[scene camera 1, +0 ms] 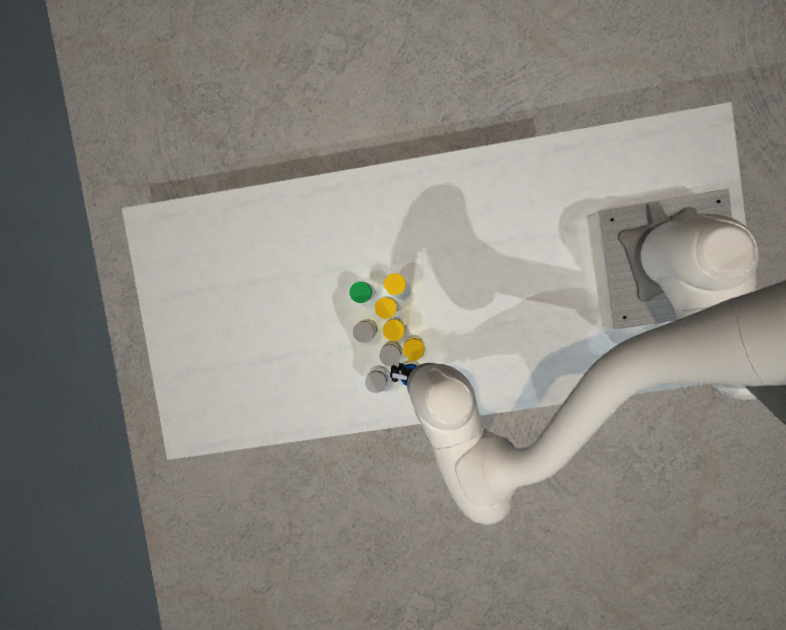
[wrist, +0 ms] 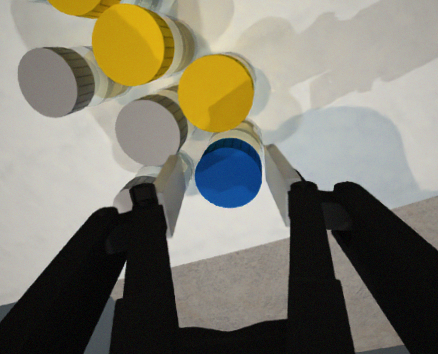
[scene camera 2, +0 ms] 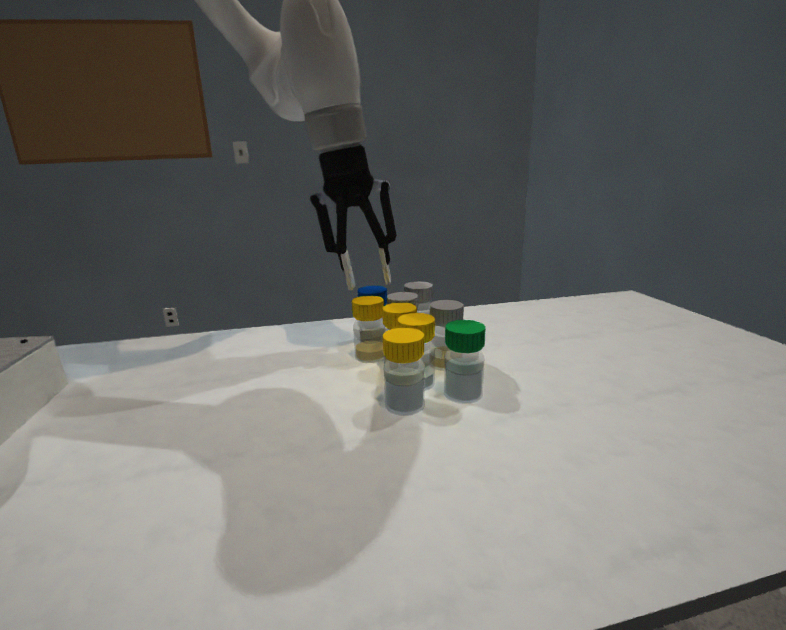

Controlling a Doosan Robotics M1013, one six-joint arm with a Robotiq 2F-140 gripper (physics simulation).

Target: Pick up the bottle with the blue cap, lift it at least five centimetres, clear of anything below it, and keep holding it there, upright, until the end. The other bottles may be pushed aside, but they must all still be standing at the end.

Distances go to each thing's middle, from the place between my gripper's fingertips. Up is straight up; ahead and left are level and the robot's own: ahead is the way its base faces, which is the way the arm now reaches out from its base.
Scene:
Right now my hand is 10 mm short of the blue-capped bottle (wrist: 229, 174), 10 mm to the right of it and 70 mm above it.

